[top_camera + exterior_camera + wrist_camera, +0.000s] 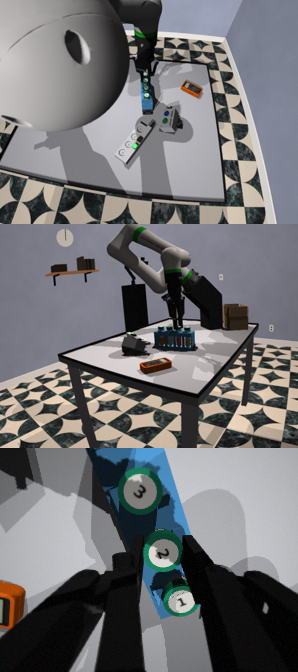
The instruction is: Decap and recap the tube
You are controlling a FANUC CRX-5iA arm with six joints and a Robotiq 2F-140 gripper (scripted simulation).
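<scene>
The cap lies 3 cm below my hand. From my hand the other things lie so: green ready key: 24 cm to the right, 9 cm ahead, 8 cm below; blue cycle key: 19 cm to the right, 10 cm ahead, 8 cm below; key housing: 22 cm to the right, 11 cm ahead, 9 cm below.
</scene>
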